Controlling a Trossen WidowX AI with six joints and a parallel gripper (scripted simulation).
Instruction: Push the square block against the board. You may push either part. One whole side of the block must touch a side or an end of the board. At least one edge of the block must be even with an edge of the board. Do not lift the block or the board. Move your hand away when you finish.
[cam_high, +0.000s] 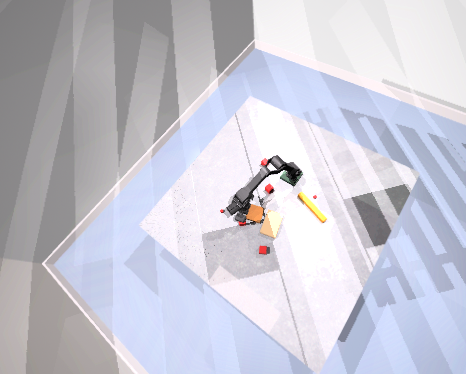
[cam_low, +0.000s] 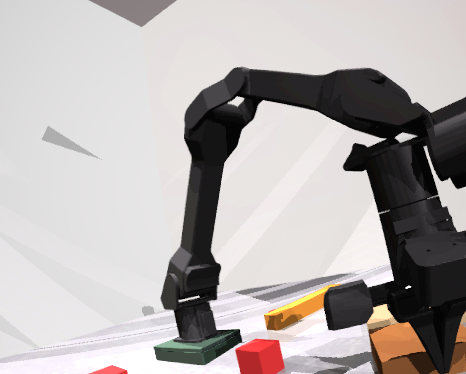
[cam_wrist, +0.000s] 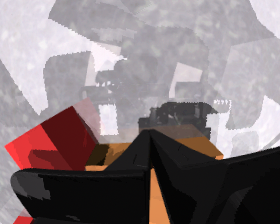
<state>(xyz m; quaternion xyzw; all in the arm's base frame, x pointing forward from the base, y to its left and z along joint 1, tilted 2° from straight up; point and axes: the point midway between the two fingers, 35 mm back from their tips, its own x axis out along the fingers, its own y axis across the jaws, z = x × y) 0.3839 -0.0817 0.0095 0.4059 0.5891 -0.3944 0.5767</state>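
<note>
The orange square block is 3 cm behind my gripper tip and 5 cm to the left of it. The rest, counted from my gripper tip: pale tan block: 4 cm behind, 18 cm to the left; then long yellow-orange bar: 28 cm behind, 30 cm to the left.
</note>
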